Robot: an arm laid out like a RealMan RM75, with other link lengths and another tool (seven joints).
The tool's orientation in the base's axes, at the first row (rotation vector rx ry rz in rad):
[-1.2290 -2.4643 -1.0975]
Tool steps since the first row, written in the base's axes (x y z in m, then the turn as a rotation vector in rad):
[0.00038 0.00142 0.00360 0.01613 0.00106 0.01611]
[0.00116 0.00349 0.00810 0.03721 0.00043 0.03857]
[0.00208 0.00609 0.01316 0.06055 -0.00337 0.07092]
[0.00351 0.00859 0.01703 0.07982 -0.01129 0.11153]
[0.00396 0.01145 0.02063 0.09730 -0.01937 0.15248]
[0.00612 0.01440 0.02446 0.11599 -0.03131 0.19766]
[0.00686 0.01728 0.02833 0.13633 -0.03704 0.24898]
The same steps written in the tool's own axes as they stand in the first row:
[0.00226 0.00277 -0.00153 -0.00245 0.02116 -0.00820]
[0.00507 0.00657 -0.00320 -0.00627 0.04878 -0.02130]
[0.00837 0.01099 -0.00488 -0.00904 0.08219 -0.04325]
[0.01074 0.01511 -0.00570 -0.00802 0.11539 -0.07455]
[0.01384 0.01849 -0.00624 -0.00579 0.14738 -0.10649]
[0.01601 0.02331 -0.00661 -0.00482 0.18105 -0.14388]
[0.01906 0.02706 -0.00728 0.00170 0.22166 -0.18114]

